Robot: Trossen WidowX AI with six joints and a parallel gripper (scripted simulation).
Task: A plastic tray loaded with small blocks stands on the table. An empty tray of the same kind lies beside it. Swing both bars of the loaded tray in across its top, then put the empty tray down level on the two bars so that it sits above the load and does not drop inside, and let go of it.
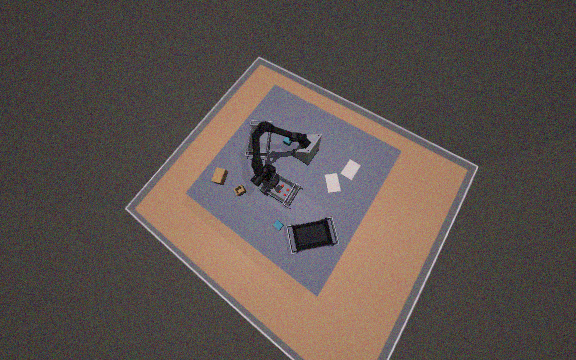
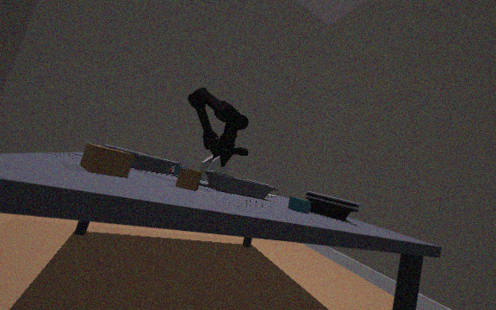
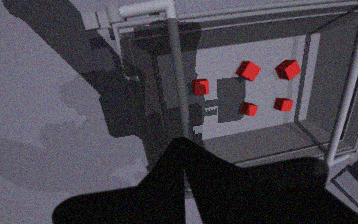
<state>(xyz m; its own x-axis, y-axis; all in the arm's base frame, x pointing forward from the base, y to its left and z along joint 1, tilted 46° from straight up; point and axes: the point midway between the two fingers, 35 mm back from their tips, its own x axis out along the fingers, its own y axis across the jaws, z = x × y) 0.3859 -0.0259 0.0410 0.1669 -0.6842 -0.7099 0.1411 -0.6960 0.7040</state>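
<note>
The grey tray is 210 mm behind my gripper tip, 330 mm to the right of it and 50 mm below it.
</note>
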